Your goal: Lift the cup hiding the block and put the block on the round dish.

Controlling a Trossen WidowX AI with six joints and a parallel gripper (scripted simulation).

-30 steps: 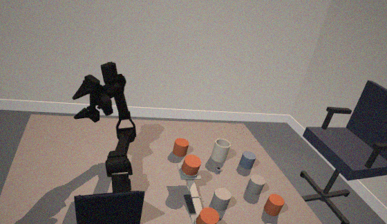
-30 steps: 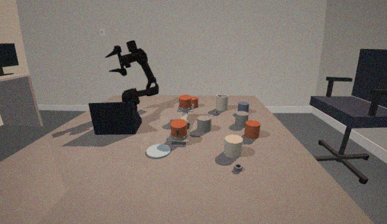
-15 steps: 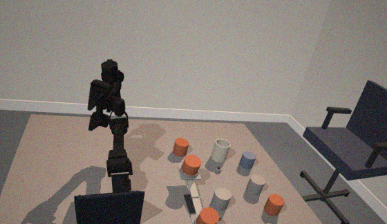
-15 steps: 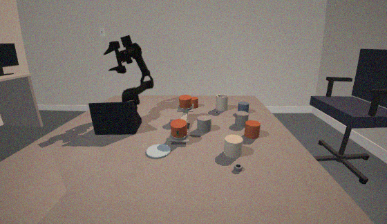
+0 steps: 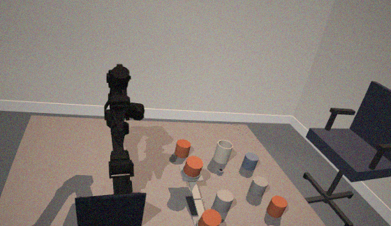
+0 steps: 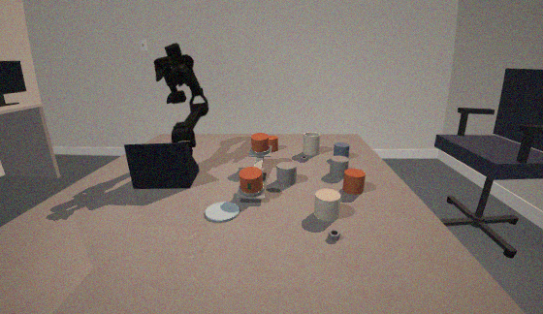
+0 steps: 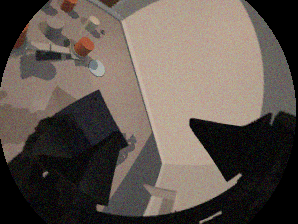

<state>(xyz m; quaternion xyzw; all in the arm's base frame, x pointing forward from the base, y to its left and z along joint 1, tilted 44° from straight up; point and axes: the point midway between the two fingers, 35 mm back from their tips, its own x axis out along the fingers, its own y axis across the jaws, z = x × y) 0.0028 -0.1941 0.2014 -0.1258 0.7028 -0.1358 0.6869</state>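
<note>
Right now my gripper tip is 32 cm short of the pale green block, 12 cm to the left of it and 29 cm above it. From my gripper tip the other things lie so: balance beam 33 cm ahead, 2 cm to the left, 30 cm below; balance 33 cm ahead, 2 cm to the left, 31 cm below; round pale dish 25 cm ahead, 21 cm to the right, 33 cm below.
</note>
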